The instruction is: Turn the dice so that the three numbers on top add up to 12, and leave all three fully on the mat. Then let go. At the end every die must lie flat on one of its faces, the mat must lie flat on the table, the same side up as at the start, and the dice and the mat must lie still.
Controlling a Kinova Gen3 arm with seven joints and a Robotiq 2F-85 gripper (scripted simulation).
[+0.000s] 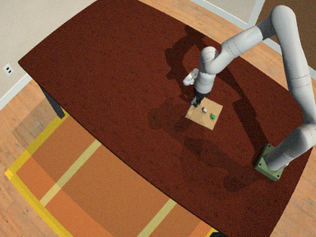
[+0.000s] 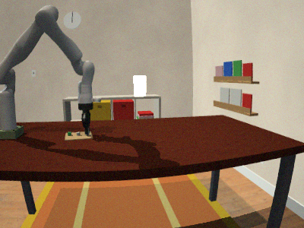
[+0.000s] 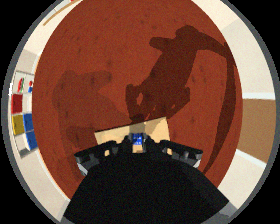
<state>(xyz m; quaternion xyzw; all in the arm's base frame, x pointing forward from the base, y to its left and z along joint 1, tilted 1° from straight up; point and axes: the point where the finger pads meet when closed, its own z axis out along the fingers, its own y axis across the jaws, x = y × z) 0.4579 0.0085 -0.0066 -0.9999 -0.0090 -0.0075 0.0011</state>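
Right now my hand is 10 mm above the blue die. From my hand the other things lie so: white die 50 mm behind, 20 mm below; then green die 100 mm behind, 20 mm below; then tan mat 50 mm behind, 30 mm below.
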